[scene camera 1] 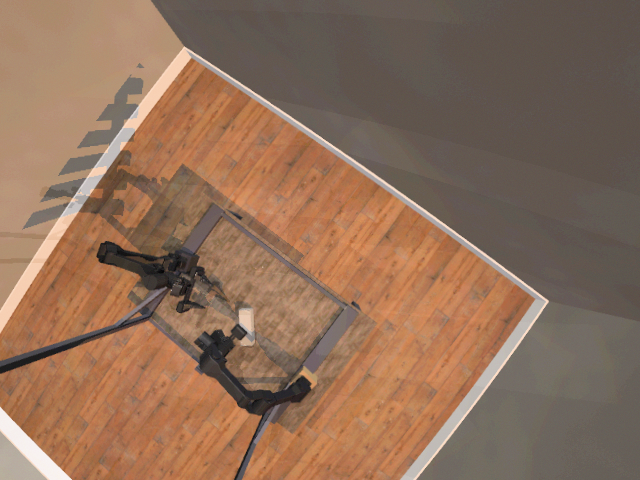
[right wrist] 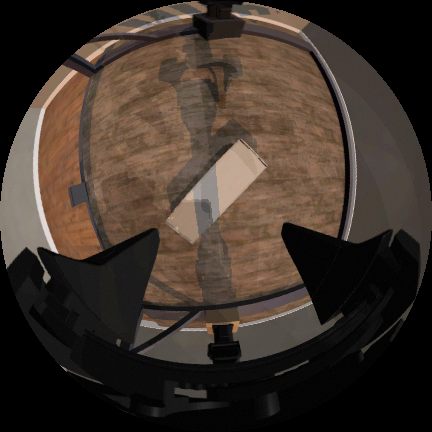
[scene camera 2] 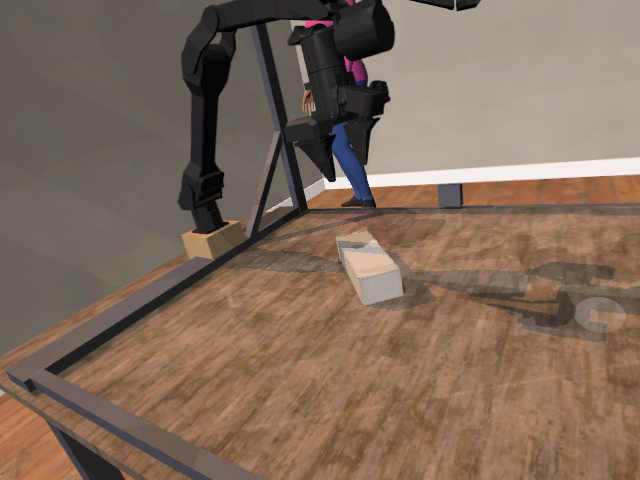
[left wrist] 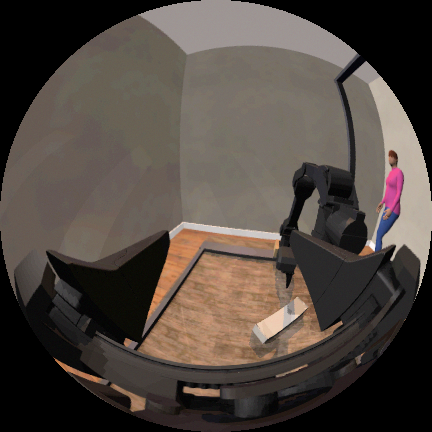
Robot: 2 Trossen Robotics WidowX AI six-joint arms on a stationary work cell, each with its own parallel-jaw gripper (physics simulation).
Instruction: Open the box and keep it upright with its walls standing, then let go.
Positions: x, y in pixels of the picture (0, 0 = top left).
Scene:
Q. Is my left gripper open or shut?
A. Open.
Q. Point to a dark metal frame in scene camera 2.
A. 38, 371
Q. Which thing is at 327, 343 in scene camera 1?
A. A dark metal frame.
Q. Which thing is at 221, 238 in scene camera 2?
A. A tan block.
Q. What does my right gripper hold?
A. Nothing.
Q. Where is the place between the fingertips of my right gripper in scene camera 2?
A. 349, 173

